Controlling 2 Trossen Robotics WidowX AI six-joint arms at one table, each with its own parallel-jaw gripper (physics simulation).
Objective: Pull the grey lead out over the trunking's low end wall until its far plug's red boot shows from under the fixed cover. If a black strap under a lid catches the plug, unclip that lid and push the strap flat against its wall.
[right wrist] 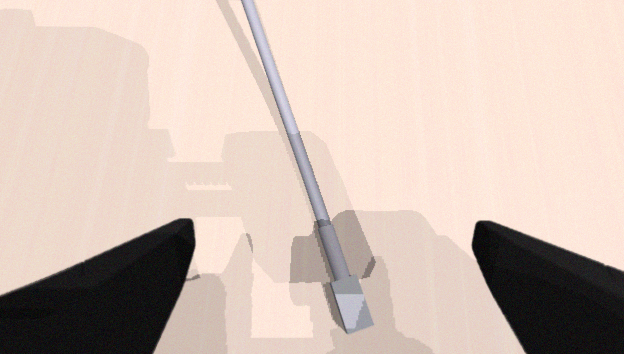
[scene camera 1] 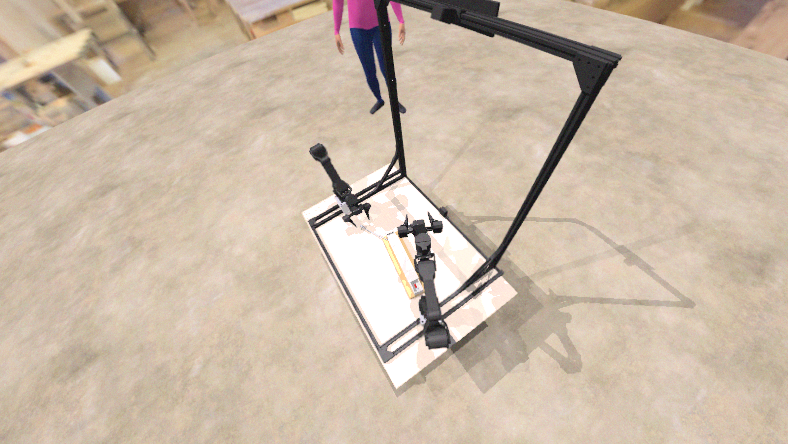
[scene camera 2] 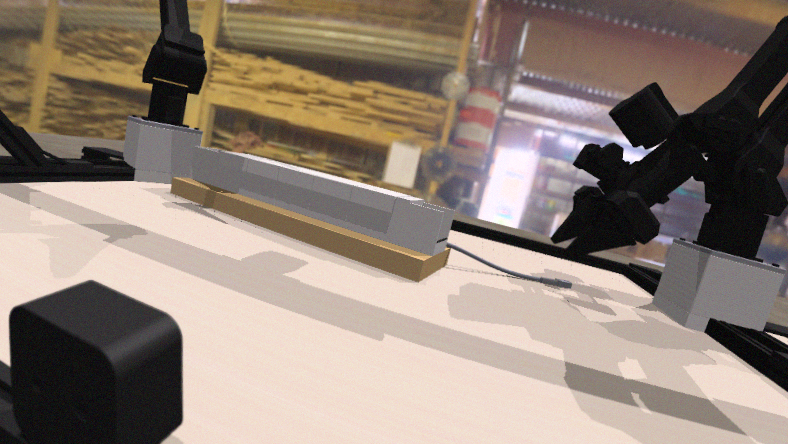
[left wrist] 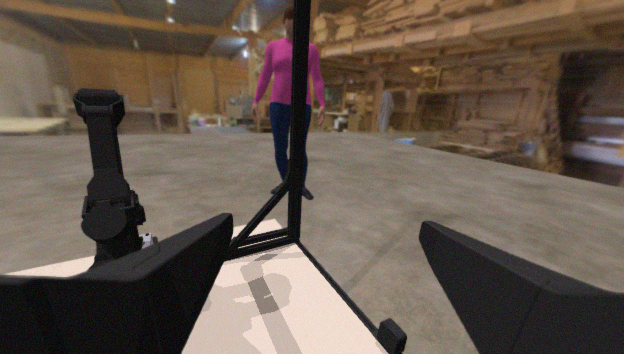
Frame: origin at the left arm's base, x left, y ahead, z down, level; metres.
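Seen in the pictures: left gripper, fingertip midpoint: (scene camera 1: 417, 212) (left wrist: 328, 225); right gripper, fingertip midpoint: (right wrist: 334, 232) (scene camera 1: 363, 223) (scene camera 2: 558, 247); left arm's base, link origin: (scene camera 2: 165, 123); right arm's base, link origin: (scene camera 1: 343, 197) (scene camera 2: 725, 252).
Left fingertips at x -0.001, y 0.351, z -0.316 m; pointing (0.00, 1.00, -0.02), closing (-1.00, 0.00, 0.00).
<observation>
Pixels of each thing's top centre, then the offset from my left fingertips to it. "pt": a spot on its surface instead.
- grey trunking, top centre: (scene camera 2: 307, 171) (scene camera 1: 402, 257) dz +0.335, dx +0.101, dy -0.051 m
- small red spot, surface spot: (scene camera 1: 415, 286) pt dz +0.379, dx +0.053, dy -0.203 m
- grey lead, surface spot: (right wrist: 280, 95) (scene camera 2: 499, 266) pt dz +0.401, dx +0.269, dy +0.171 m
- small black block, surface spot: (scene camera 2: 93, 358) pt dz +0.363, dx -0.185, dy +0.266 m
The grey trunking (scene camera 1: 406, 257) (scene camera 2: 330, 201) lies on a wooden base (scene camera 1: 396, 261) (scene camera 2: 308, 237). In scene camera 1 a small red spot (scene camera 1: 415, 286) shows in its lower end. The grey lead (scene camera 2: 485, 261) (right wrist: 280, 95) comes out at the trunking's end nearer the right arm and runs down to the table. Its near plug (scene camera 2: 556, 282) (right wrist: 352, 305) lies on the table. My right gripper (scene camera 1: 360, 220) (scene camera 2: 563, 245) (right wrist: 334, 232) is open, above the plug end. My left gripper (scene camera 1: 417, 216) (left wrist: 328, 225) is open and empty, above the table beside the trunking. Straps are not visible.
A black frame (scene camera 1: 551, 165) (left wrist: 298, 125) stands over the table. A small black block (scene camera 2: 93, 358) (left wrist: 391, 336) is at the table edge. A person in a pink top (scene camera 1: 363, 13) (left wrist: 281, 70) stands on the floor beyond the table.
</observation>
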